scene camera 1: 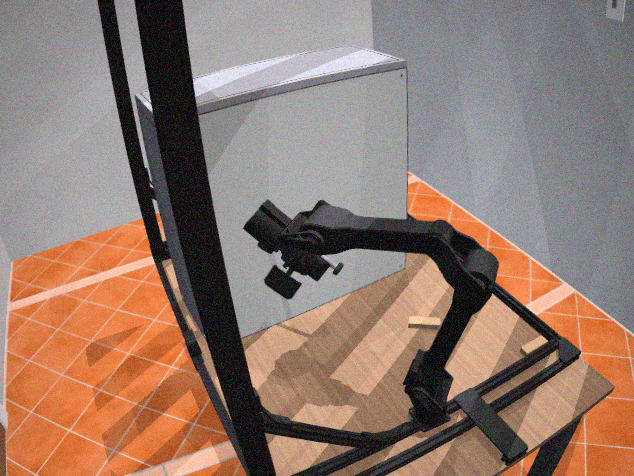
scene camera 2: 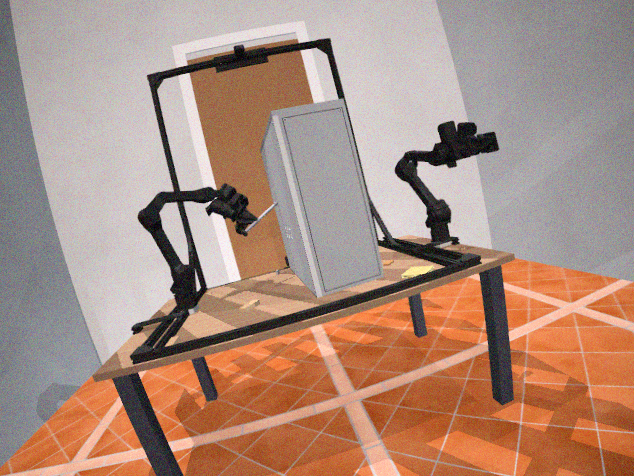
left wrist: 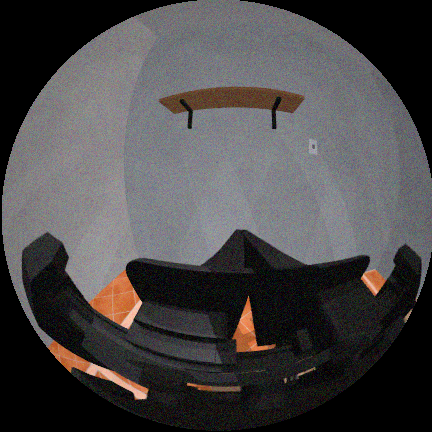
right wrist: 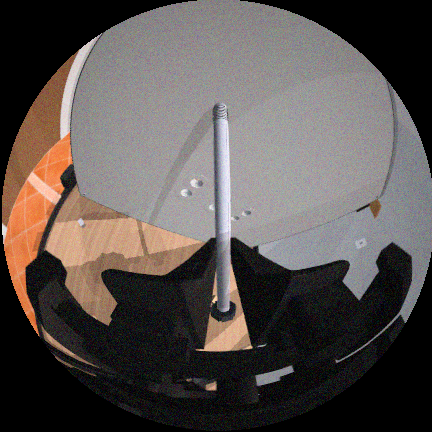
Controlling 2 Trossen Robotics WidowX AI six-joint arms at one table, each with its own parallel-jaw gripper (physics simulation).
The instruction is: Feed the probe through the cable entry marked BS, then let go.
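Frame: origin at the left arm's base, x ahead, y left, z up, level; centimetres.
Where they show: left gripper, fingertip midpoint: [scene camera 2: 493,138] [left wrist: 239,234]; right gripper, fingertip midpoint: [scene camera 2: 257,221] [right wrist: 222,242]; left arm's base, link origin: [scene camera 2: 441,240]; right arm's base, link origin: [scene camera 1: 429,415] [scene camera 2: 187,307] [right wrist: 171,379].
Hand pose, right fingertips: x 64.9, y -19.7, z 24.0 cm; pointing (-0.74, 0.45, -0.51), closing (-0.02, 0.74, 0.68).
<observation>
Each offset is from my right fingertips to the top centre of the thing. "spot": to the spot under its first point. Level surfaces: height alone.
The probe [scene camera 2: 262,216] [right wrist: 222,170] is a slim grey-white rod with a ribbed tip and a dark knob at its rear end. My right gripper [scene camera 2: 251,221] [right wrist: 222,242] is shut on the probe and holds it tilted, tip up, in front of the grey cabinet [scene camera 1: 317,163] [scene camera 2: 330,199] [right wrist: 300,125]. In the right wrist view several small holes {spot: dy +0.2, dx -10.6, dz -5.7 cm} [right wrist: 196,183] lie in the panel below the probe's tip, partly hidden by the rod. The BS marking is not readable. My left gripper [left wrist: 239,234] is shut and empty, raised away from the cabinet at the right of scene camera 2.
The cabinet stands on the wooden table {dz -25.9 cm} [scene camera 1: 378,358] [scene camera 2: 220,317]. A black frame [scene camera 1: 192,204] [scene camera 2: 166,138] rises beside it. Small wooden blocks {dy +23.0, dx +11.2, dz -24.4 cm} [scene camera 1: 424,321] [scene camera 2: 249,304] lie on the table. A yellow pad {dy +42.0, dx -39.3, dz -24.8 cm} [scene camera 2: 417,271] lies right of the cabinet.
</observation>
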